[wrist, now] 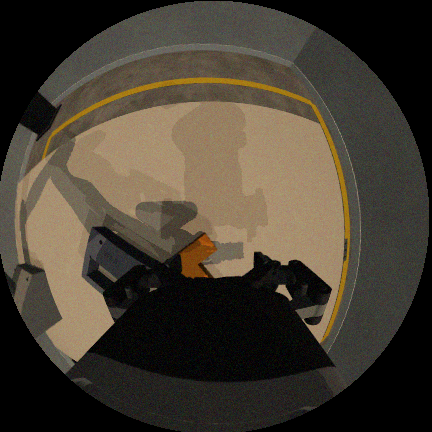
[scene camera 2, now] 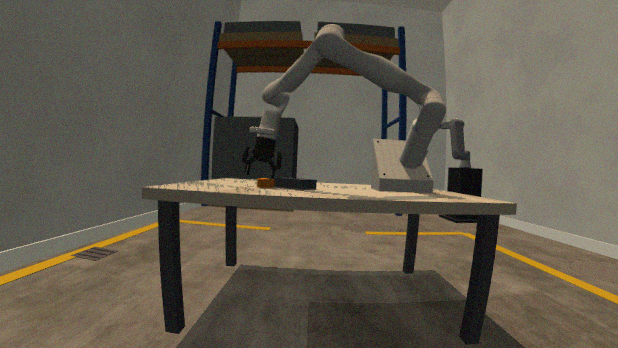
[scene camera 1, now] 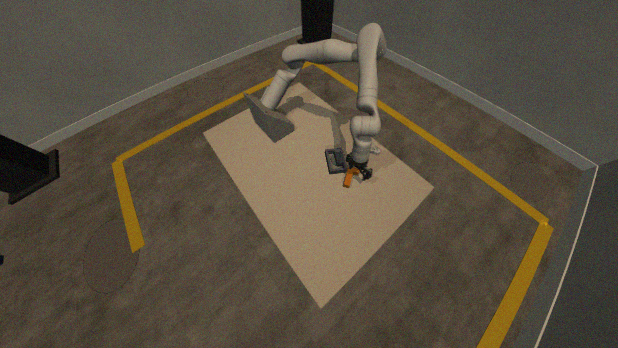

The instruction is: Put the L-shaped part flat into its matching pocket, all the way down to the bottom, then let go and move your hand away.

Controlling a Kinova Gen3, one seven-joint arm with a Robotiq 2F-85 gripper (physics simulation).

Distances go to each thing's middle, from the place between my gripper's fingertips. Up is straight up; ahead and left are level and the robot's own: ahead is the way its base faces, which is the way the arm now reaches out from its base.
My hand is 2 cm past the orange L-shaped part (wrist: 192, 254), 3 cm to the left of it and 2 cm above it. The rest, counted from my hand: dark grey pocket block (wrist: 107, 257) 14 cm behind, 2 cm to the right, 2 cm below.
